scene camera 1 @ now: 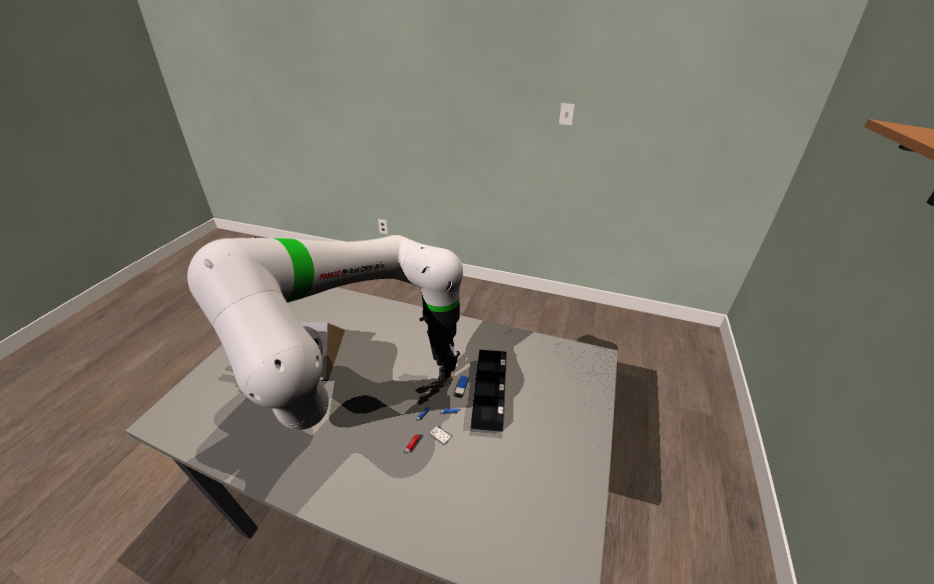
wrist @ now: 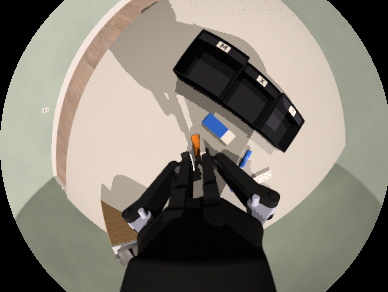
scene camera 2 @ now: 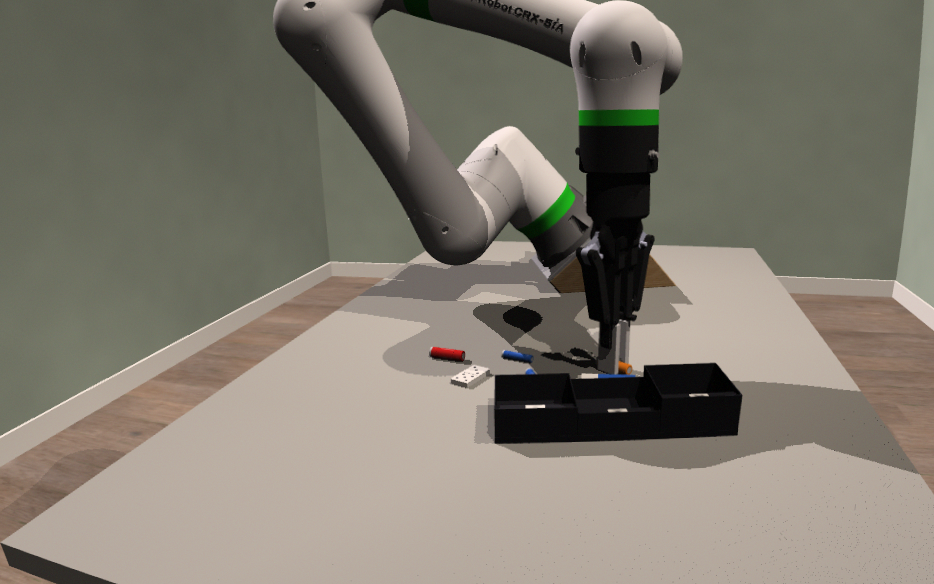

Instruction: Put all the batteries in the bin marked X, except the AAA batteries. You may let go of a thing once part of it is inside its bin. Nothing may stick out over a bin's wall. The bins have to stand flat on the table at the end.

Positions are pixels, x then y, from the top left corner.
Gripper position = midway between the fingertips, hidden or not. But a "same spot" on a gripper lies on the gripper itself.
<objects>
The gripper shows in scene camera 1 (pixel 444 381), in the wrist view and in scene camera 2. One and the same spot on the gripper: (scene camera 2: pixel 602 280) is (wrist: pixel 241 175).
</objects>
